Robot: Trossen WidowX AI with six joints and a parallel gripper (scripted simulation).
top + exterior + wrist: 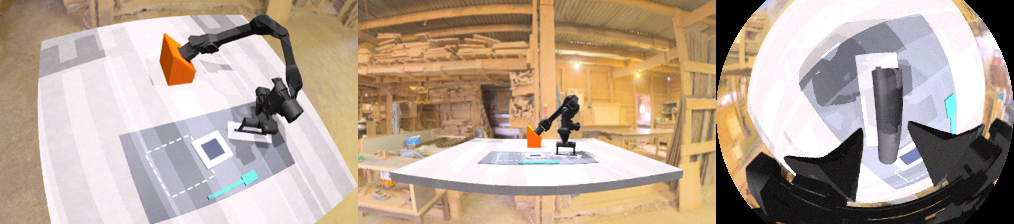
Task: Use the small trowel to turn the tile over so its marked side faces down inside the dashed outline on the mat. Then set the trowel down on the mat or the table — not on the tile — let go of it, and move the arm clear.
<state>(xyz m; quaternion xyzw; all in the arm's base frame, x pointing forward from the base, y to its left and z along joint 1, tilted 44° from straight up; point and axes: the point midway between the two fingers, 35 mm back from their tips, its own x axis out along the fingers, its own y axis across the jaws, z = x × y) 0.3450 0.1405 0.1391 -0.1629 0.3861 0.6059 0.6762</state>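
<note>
The small trowel lies 20 mm to the right of my gripper tip and 40 mm below it. Also, from my gripper tip: teal trowel (190 mm ahead, 130 mm to the right, 70 mm below); then tile (30 mm ahead, 180 mm to the right, 70 mm below); then grey mat (50 mm ahead, 170 mm to the right, 100 mm below).
</note>
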